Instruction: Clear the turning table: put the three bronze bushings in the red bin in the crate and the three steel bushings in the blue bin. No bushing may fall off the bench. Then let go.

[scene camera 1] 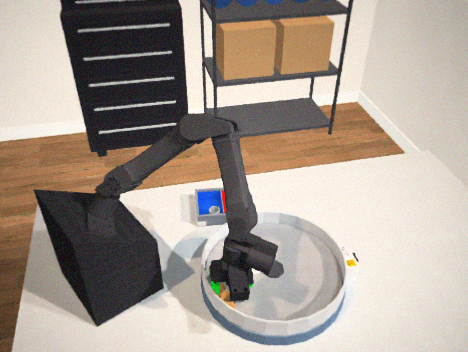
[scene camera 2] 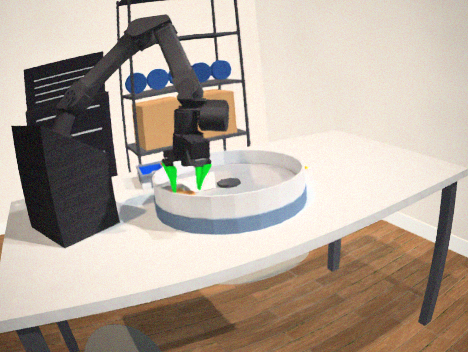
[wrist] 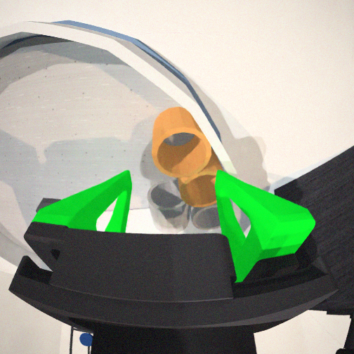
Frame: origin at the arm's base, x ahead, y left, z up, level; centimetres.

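Where they show: gripper, fingertip midpoint: (scene camera 1: pixel 228 291) (scene camera 2: pixel 186 190); arm's base at its link origin: (scene camera 1: pixel 99 216) (scene camera 2: pixel 58 139).
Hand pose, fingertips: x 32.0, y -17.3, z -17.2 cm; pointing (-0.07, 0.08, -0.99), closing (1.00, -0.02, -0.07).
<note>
Things, the pixels of their top centre, and the offset from my fingertips. "*": a spot on its surface instead.
- steel bushing at its top centre: (scene camera 1: pixel 214 209) dx +1.9, dy +38.8, dz -4.6 cm
- grey crate at a spot on its surface: (scene camera 2: pixel 147 181) * dx -2.5, dy +35.9, dz -6.5 cm
- dark disc at its top centre: (scene camera 2: pixel 228 181) (scene camera 1: pixel 273 268) dx +14.8, dy +8.2, dz -2.9 cm
My gripper (scene camera 1: pixel 233 287) (scene camera 2: pixel 187 190) (wrist: pixel 173 177) is open, its green fingers pointing down inside the near-left wall of the turning table (scene camera 1: pixel 310 280) (scene camera 2: pixel 235 206) (wrist: pixel 50 100). In the wrist view, a bronze bushing (wrist: pixel 171 120) lies beyond the fingertips. A second bronze bushing (wrist: pixel 201 192) is by the right fingertip, against the wall. Two steel bushings, one (wrist: pixel 168 207) between the fingers and one (wrist: pixel 205 218) near the right finger, are partly see-through. A steel bushing (scene camera 1: pixel 214 210) sits in the blue bin (scene camera 1: pixel 207 199) (scene camera 2: pixel 151 169). The arm mostly hides the red bin (scene camera 1: pixel 224 201).
The grey crate (scene camera 1: pixel 212 219) (scene camera 2: pixel 147 181) stands behind the turning table. The black arm pedestal (scene camera 1: pixel 120 270) (scene camera 2: pixel 70 200) is at left. A dark disc (scene camera 2: pixel 229 182) lies on the turning table. A raised wall surrounds the turning table. A drawer cabinet and shelf stand behind the bench.
</note>
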